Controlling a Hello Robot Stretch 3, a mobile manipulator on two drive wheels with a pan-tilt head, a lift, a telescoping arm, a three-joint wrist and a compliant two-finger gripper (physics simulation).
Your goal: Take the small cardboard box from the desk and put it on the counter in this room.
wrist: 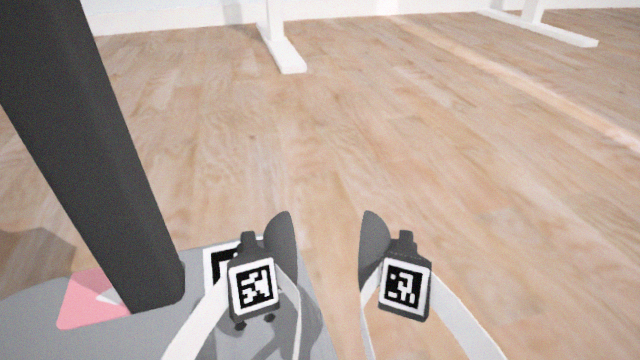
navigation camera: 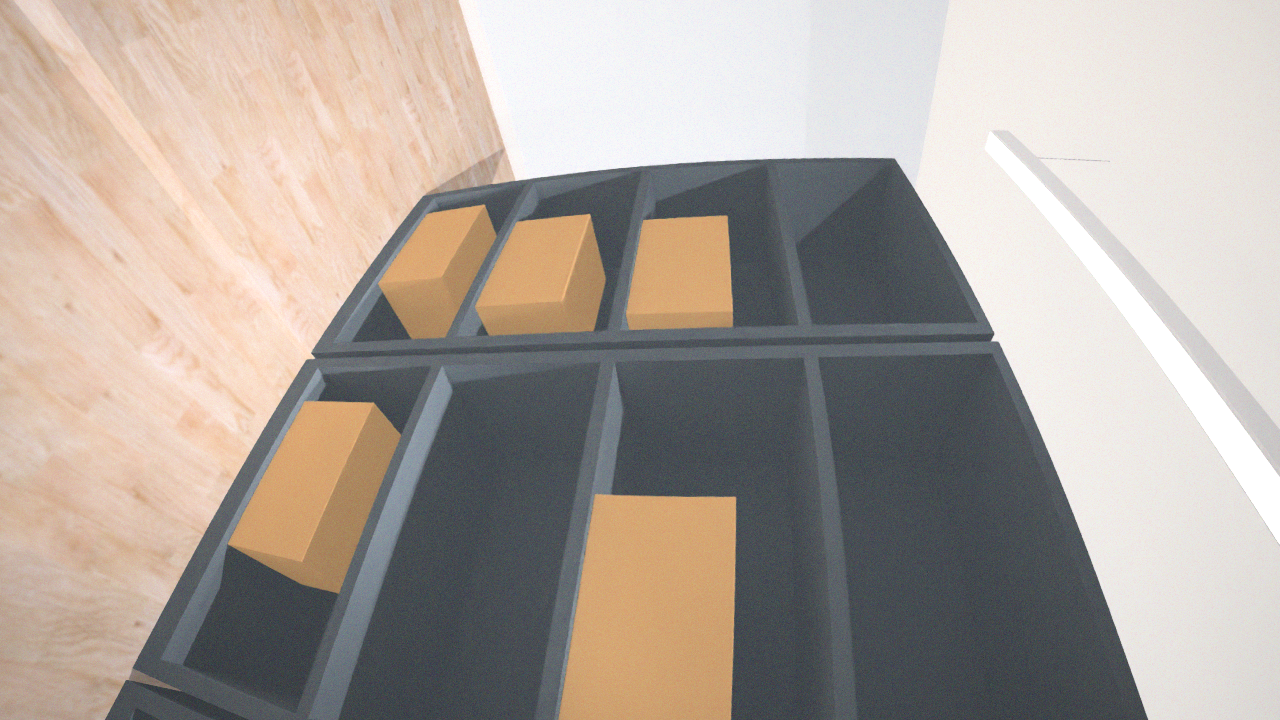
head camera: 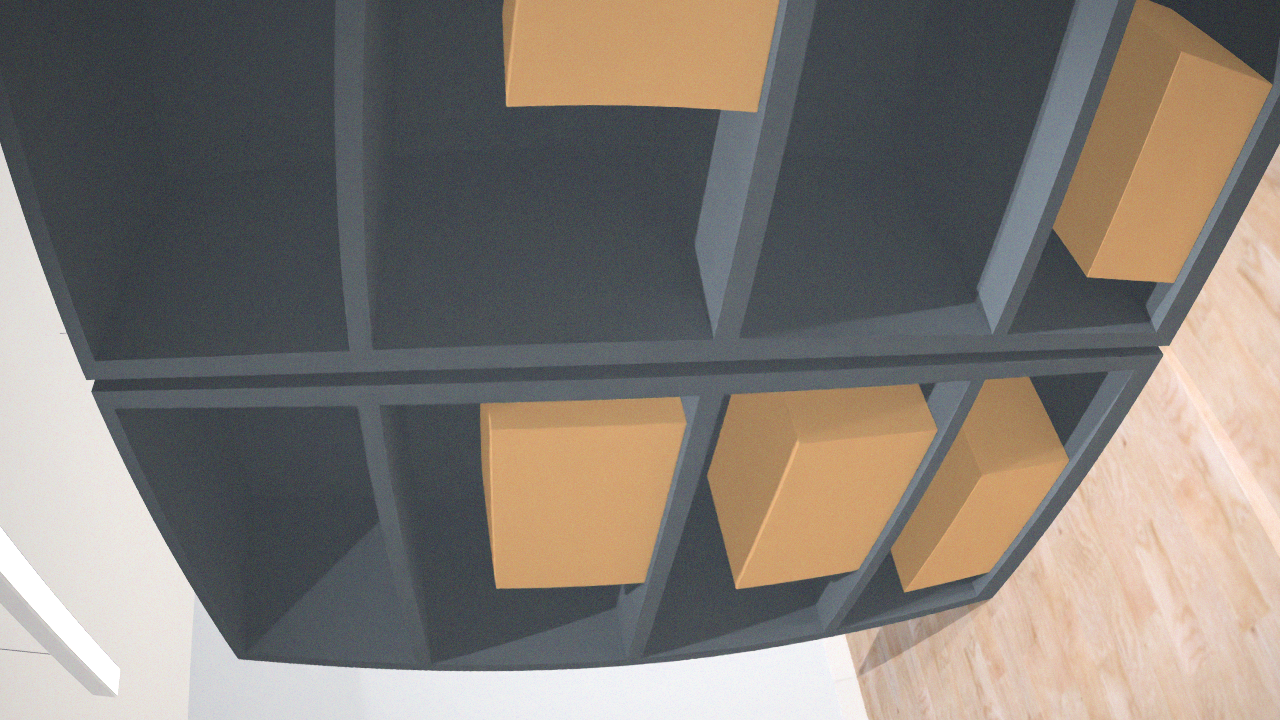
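My gripper (wrist: 326,238) is open in the wrist view, with a gap between its two dark fingertips and wood floor showing through it. Nothing is between the fingers. White legs with long flat feet (wrist: 289,57) (wrist: 565,35) stand on the floor at the top of the wrist view; what they carry is out of frame. I cannot identify the small cardboard box on the desk, the desk top or the counter in these views.
A dark grey shelf unit (head camera: 351,179) (navigation camera: 832,537) holds several large cardboard boxes (head camera: 581,501) (navigation camera: 682,268). A white bar (head camera: 62,631) (navigation camera: 1145,308) crosses near the pale wall. The wrist view shows wood floor (wrist: 350,150), a dark post (wrist: 85,125) and my grey base (wrist: 50,340).
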